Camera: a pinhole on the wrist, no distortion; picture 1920 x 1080 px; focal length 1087.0 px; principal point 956.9 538.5 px. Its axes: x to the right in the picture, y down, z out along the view. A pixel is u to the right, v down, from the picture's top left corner.
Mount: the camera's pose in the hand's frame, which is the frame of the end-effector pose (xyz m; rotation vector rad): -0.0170 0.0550 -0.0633 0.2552 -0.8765 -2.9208
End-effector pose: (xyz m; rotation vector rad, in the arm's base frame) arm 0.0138 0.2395 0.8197 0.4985 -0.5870 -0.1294
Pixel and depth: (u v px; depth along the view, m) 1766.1 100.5 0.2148
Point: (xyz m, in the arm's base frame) -0.1945 0.4713 0.8517
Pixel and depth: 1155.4 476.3 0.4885
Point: -0.3287 0.4496 1.1064
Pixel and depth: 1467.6 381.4 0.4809
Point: -0.4135 0.5153 1.0117
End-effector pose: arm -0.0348 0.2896 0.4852 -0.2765 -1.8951 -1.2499
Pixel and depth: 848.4 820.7 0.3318
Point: -0.0468 0.6001 0.5214
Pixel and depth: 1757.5 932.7 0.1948
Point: 0.0743 0.4748 0.3806
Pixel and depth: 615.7 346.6 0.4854
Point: 0.0148 0.7353 0.7342
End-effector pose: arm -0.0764 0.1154 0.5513 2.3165 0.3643 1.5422
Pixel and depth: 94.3 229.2 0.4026
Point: 0.2477 -0.2033 0.8146
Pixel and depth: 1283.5 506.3 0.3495
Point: 0.0489 -0.2011 0.4217
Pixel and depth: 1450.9 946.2 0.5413
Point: 0.2200 -0.2162 0.1521
